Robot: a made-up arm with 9 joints. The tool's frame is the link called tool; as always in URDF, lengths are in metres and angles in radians. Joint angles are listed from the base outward. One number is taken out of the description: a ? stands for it. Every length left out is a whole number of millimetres.
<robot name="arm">
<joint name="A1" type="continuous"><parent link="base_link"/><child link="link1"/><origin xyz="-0.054 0 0.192" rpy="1.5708 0 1.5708"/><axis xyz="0 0 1"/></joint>
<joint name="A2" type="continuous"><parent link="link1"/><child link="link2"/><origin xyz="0.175 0.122 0" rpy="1.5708 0 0"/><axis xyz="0 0 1"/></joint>
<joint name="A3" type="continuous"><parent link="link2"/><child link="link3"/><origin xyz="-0.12 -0.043 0" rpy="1.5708 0 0"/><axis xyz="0 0 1"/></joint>
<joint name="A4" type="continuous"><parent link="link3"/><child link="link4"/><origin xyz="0.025 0.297 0" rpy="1.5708 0 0"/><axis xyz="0 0 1"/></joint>
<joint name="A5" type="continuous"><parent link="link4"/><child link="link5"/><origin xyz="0.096 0.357 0" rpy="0 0 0"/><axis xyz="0 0 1"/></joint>
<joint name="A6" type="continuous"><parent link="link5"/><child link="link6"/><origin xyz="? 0.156 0" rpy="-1.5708 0 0"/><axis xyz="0 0 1"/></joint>
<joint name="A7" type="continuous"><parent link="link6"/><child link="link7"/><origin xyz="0.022 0.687 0" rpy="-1.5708 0 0"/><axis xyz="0 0 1"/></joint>
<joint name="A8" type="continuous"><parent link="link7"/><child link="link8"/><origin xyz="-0.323 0.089 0" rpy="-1.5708 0 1.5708"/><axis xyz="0 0 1"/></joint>
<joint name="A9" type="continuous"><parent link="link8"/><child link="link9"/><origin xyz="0.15 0.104 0" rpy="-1.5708 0 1.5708"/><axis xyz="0 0 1"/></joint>
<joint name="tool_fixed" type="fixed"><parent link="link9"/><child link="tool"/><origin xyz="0.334 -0.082 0" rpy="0 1.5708 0"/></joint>
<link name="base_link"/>
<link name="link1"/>
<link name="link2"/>
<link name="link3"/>
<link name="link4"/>
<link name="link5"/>
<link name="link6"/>
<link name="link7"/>
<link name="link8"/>
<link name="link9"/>
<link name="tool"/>
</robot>
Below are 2 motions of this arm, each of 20 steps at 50 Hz.
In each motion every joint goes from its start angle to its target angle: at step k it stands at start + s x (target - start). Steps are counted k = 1, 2, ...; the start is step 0. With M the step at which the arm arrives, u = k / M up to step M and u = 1 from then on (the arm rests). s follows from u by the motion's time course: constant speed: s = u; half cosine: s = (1 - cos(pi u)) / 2; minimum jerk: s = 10 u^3 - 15 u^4 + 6 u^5.
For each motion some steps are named. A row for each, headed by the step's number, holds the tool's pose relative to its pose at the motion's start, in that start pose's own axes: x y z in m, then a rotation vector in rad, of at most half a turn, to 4 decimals.
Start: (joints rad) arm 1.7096 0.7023 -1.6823 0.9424 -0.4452 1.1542 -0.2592 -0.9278 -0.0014
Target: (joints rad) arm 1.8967 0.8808 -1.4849 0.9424 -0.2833 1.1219 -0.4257 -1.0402 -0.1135
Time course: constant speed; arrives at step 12
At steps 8, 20:
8: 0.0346 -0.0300 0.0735 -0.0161 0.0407 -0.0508
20: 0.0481 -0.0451 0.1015 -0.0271 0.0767 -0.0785

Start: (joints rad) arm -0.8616 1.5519 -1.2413 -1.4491 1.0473 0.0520 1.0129 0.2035 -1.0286
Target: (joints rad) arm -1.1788 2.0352 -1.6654 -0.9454 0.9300 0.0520 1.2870 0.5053 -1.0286
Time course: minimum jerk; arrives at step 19
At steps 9, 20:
9: -0.0715 -0.0859 -0.1477 0.3134 0.0477 0.0121
20: -0.1511 -0.1492 -0.3440 0.7141 0.1173 -0.0029

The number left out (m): -0.059
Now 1 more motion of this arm.
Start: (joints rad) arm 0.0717 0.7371 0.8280 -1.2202 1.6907 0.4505 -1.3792 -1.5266 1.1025
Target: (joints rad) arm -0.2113 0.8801 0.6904 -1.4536 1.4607 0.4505 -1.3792 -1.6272 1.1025
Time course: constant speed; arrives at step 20
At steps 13, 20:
13: 0.0619 0.0101 -0.0985 0.4203 -0.0863 0.2084
20: 0.0951 0.0228 -0.1567 0.6514 -0.1347 0.3123

